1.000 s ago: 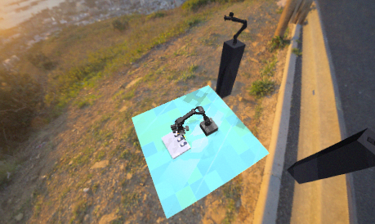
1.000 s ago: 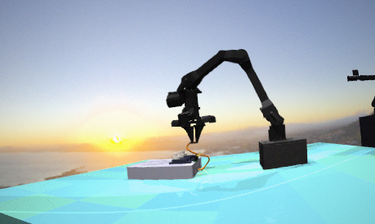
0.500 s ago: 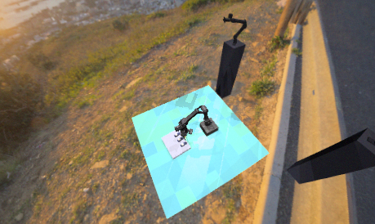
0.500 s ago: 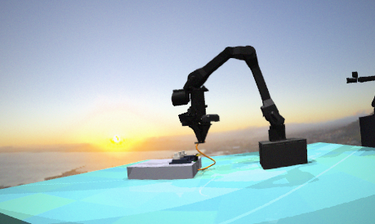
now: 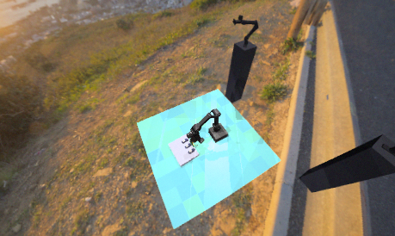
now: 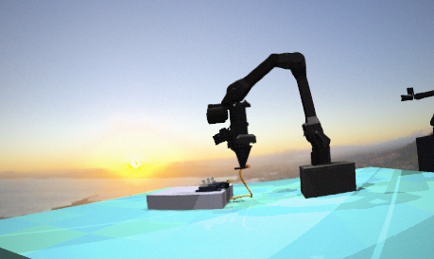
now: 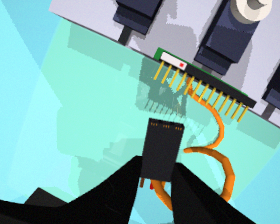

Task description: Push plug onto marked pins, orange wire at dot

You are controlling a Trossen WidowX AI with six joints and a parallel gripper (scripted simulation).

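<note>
Right now my gripper tip is 110 mm short of the servo, 10 mm to the left of it and 70 mm above it. Also, from my gripper tip: grey printed holder 220 mm ahead, 90 mm below.
</note>
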